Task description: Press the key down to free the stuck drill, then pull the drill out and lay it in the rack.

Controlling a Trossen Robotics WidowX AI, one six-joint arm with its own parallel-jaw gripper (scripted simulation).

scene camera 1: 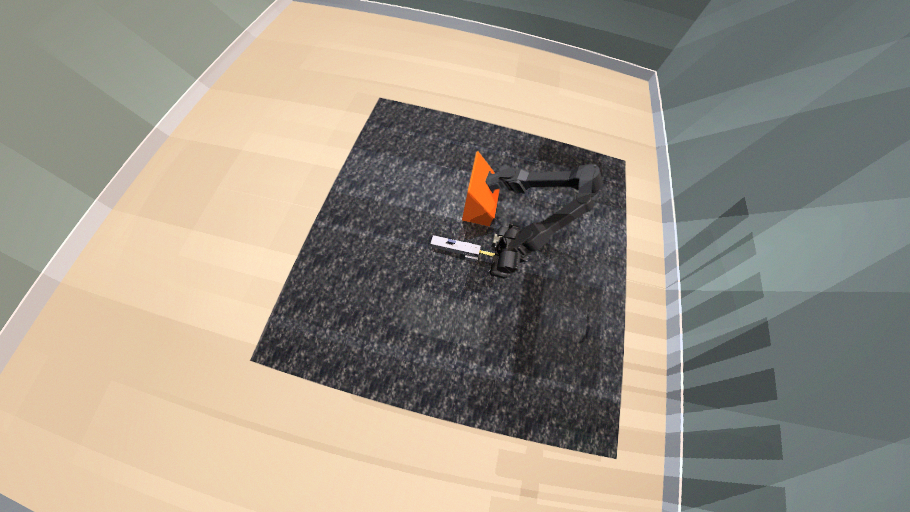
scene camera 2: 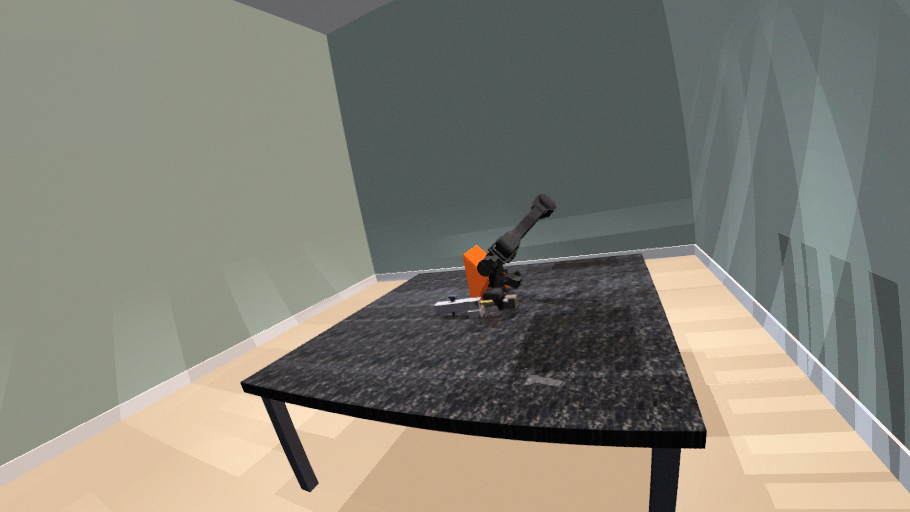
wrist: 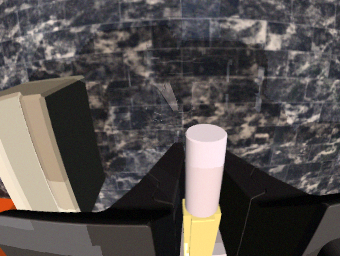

My gripper (scene camera 2: 501, 309) carries a drill.
My gripper is seen too in the wrist view (wrist: 192, 150).
